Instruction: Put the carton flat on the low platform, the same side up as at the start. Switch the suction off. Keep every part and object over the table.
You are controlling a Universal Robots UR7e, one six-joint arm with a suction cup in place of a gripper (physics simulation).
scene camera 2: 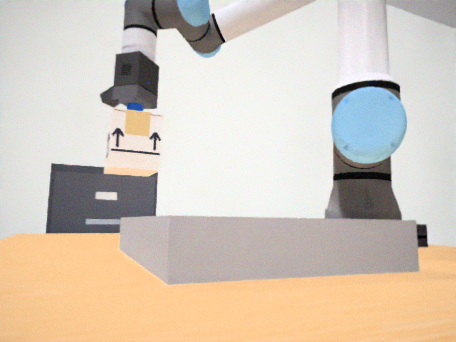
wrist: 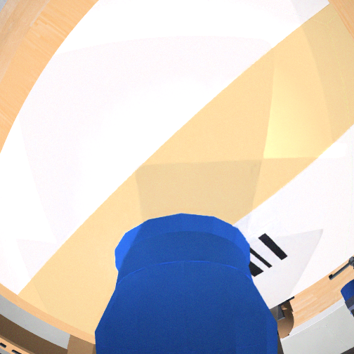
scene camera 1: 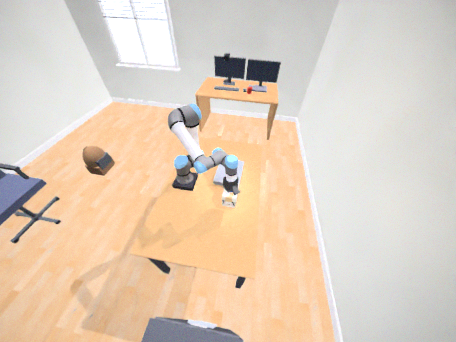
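Pixels of known places: arm's base, origin of the base link: (scene camera 1: 185, 178).
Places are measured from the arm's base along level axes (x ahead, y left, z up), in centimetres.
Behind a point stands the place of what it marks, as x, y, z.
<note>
The white carton (scene camera 1: 229, 202) @[42.5, -31.3, 15.8] (scene camera 2: 132, 162) @[44.2, -18.1, 11.0] (wrist: 110, 105), with a tan tape strip, hangs in the air from my suction gripper (scene camera 1: 231, 192) @[42.4, -25.2, 20.6] (scene camera 2: 135, 106) (wrist: 182, 237). Its blue cup is against the carton's taped top. In scene camera 2 the carton's printed arrows point up, its underside shows, and it looks slightly tilted. The low grey platform (scene camera 1: 220, 175) @[31.7, 6.5, 0.0] (scene camera 2: 295, 251) @[43.2, 29.6, -2.6] lies on the table. In scene camera 2 the carton is higher than the platform's top, at its left end; in scene camera 1 it shows in front of the platform's near edge. The platform does not show in the wrist view.
The arm's base (scene camera 1: 185, 180) @[2.6, -6.2, 4.3] (scene camera 2: 363, 200) @[4.2, 4.1, 4.2] stands on the wooden table (scene camera 1: 200, 235) @[23.3, -48.8, -4.7] (scene camera 2: 75, 295) @[59.5, 29.1, -4.7] beside the platform. A dark cabinet (scene camera 2: 70, 200) stands behind the table in scene camera 2. A desk (scene camera 1: 210, 94) with two monitors is at the back of scene camera 1.
</note>
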